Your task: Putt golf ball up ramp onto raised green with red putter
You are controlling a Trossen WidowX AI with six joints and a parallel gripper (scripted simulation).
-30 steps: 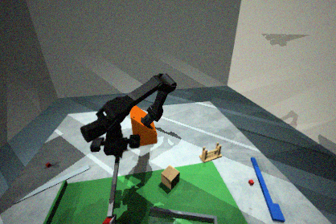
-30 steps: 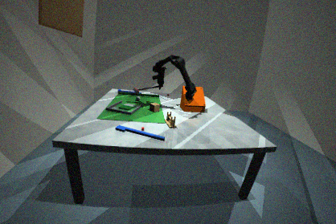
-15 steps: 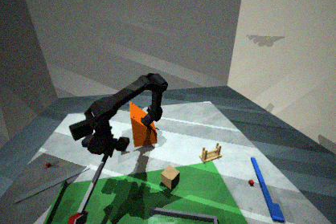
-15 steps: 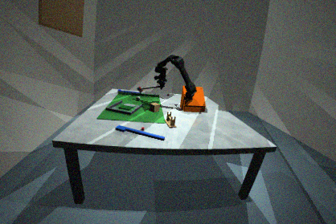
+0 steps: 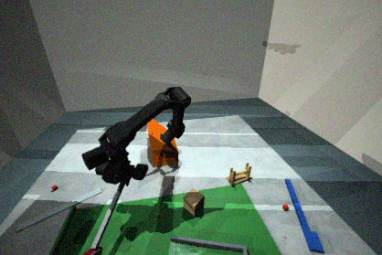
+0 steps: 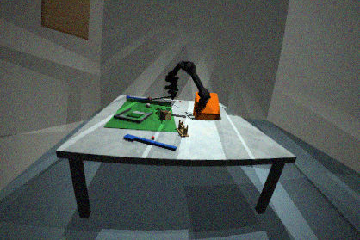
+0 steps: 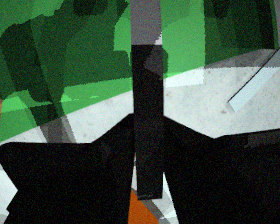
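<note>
The red putter lies 11 cm ahead of my gripper tip, 3 cm to the right of it and 1 cm below it. From my gripper tip the other things lie so: tan cube (6 cm ahead, 26 cm to the left, 7 cm below); white golf ball (23 cm ahead, 1 cm to the right, 8 cm below); green mat (23 cm ahead, 14 cm to the left, 10 cm below).
</note>
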